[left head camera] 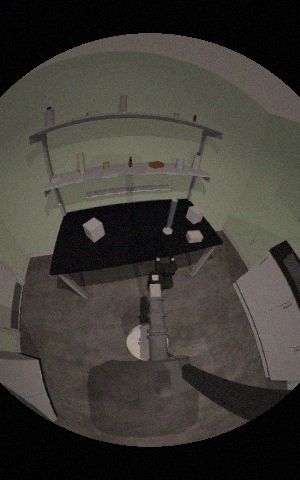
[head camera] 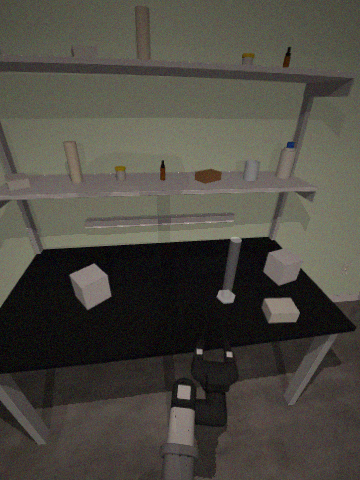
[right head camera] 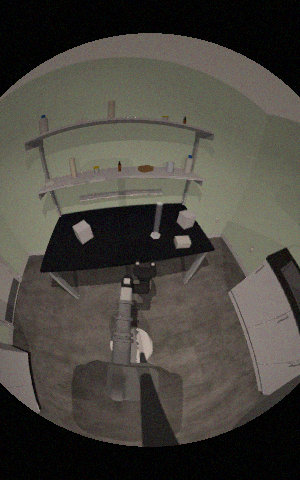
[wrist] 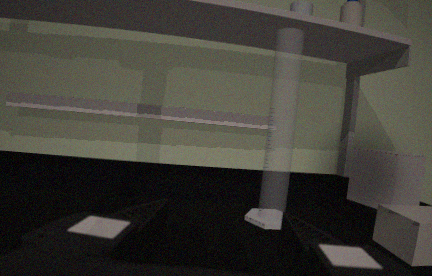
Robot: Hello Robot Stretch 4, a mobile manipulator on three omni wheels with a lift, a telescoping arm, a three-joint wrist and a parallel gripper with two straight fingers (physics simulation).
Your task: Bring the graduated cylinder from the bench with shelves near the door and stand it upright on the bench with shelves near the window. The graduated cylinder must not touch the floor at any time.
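Frame: origin at the robot's base, x ahead, y left, z up, level; metres.
Seen in the pictures: gripper, fingertip midpoint: (left head camera: 163, 251) (head camera: 213, 338) (right head camera: 144, 256) (wrist: 223, 225); robot's base, origin of the base link: (left head camera: 146, 340) (right head camera: 132, 344).
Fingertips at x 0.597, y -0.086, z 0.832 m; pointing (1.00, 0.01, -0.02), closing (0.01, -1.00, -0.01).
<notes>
Offsets run from my fingertips to a thing's top centre. "pt": to the spot under its first point. Level surfaces: height alone.
The graduated cylinder @(dy -0.079, dx +0.300, dz +0.224 m) (head camera: 232, 265) (left head camera: 172, 215) (right head camera: 158, 217) (wrist: 284, 120), a tall clear grey tube on a pale hexagonal base, stands upright on the black top of a bench with shelves @(dz -0.097 m) (head camera: 150, 300) (left head camera: 130, 225) (right head camera: 120, 240) (wrist: 75, 175). Neither door nor window shows, so which bench this is cannot be told. My gripper (head camera: 215, 339) (left head camera: 165, 256) (right head camera: 145, 260) (wrist: 223, 225) is open and empty at the bench's front edge, in front of the cylinder and slightly left of it. In the wrist view the base appears near the right fingertip, beyond it and apart from it.
A white box @(dy -0.383, dx +0.492, dz +0.033 m) (head camera: 282, 266) (wrist: 385, 177) and a flatter box @(dy -0.303, dx +0.218, dz -0.039 m) (head camera: 281, 310) (wrist: 407, 232) are right of the cylinder. Another white box @(dy +0.545, dx +0.232, dz +0.033 m) (head camera: 91, 286) (left head camera: 94, 229) is at the left. The lower shelf (head camera: 150, 187) (wrist: 150, 25) overhangs the back. A cabinet @(pt dy -1.309, dx -0.662, dz -0.399 m) (left head camera: 270, 315) (right head camera: 265, 325) stands to the right.
</notes>
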